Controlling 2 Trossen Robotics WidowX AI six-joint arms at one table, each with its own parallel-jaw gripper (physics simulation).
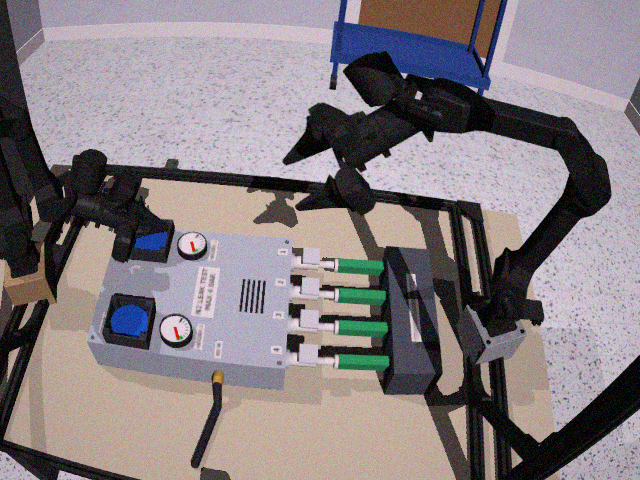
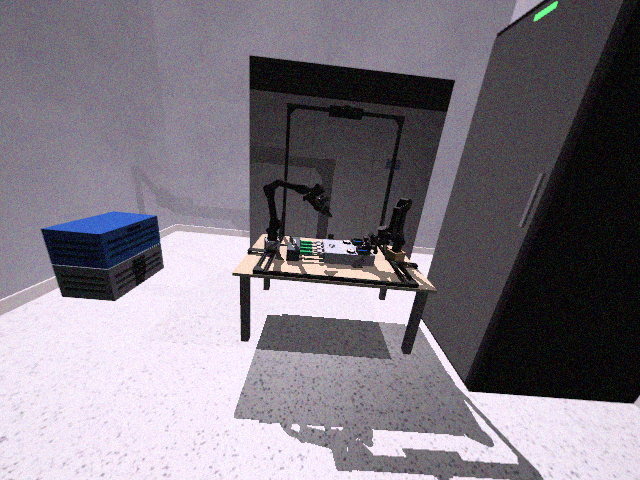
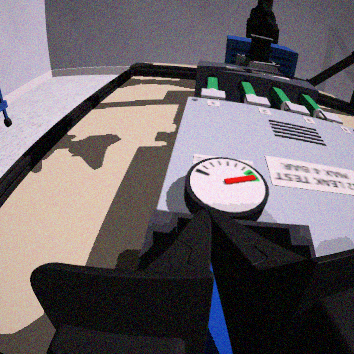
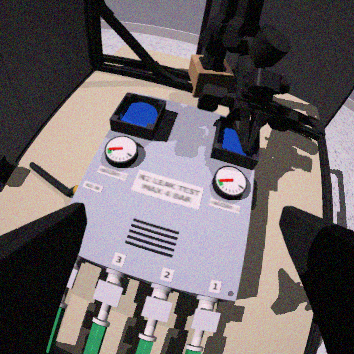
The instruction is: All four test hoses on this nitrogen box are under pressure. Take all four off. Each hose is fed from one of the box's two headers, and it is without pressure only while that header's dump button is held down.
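Frame: origin at the left arm's base, x ahead, y left, z up, level; millimetres.
Where they show: left gripper, fingertip midpoint: [image 1: 167, 227] [image 2: 358, 248] [image 3: 206, 218] [image 4: 245, 152]; right gripper, fingertip midpoint: [image 1: 289, 185] [image 2: 329, 215] [image 4: 186, 216]; left arm's base, link origin: [image 1: 24, 263] [image 2: 396, 250] [image 4: 211, 63]; right arm's base, link origin: [image 1: 497, 319] [image 2: 272, 239] [image 3: 257, 58].
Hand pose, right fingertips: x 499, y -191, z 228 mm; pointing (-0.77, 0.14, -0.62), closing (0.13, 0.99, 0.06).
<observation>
Things, the pixels of their top centre, and the offset from my right fingertips. "*": a spot on its surface instead.
- grey nitrogen box, surface spot: [image 4: 165, 220] * dx -79, dy +17, dz -231 mm
- upper blue dump button, top centre: [image 3: 227, 308] [image 1: 150, 239] [image 4: 236, 141] dx -210, dy +162, dz -215 mm
- dark block, surface spot: [image 1: 408, 356] * dx +147, dy -205, dz -231 mm
- black pipe, surface spot: [image 1: 206, 428] * dx -206, dy -202, dz -298 mm
The grey nitrogen box [image 1: 227, 320] [image 4: 165, 220] has four green hoses, 1 [image 1: 360, 266], 2 [image 1: 360, 296], 3 [image 1: 361, 328] and 4 [image 1: 361, 362], all on its ports. My left gripper [image 1: 159, 225] [image 3: 206, 218] is shut and empty, its fingers down in the housing of the upper blue dump button [image 1: 150, 240] [image 4: 232, 141]; they hide how deep the button sits. The other dump button [image 1: 129, 319] [image 4: 140, 114] is untouched. Both gauges [image 1: 191, 244] [image 1: 175, 330] have needles at the green mark. My right gripper [image 1: 293, 183] [image 4: 186, 216] is open and empty, raised beyond the hoses.
A dark block [image 1: 408, 356] stands at the hoses' outer ends. A black pipe [image 1: 206, 428] with a brass fitting leaves the box's near side. Black frame rails [image 1: 232, 178] edge the table. A blue cart [image 1: 403, 51] stands on the floor behind.
</observation>
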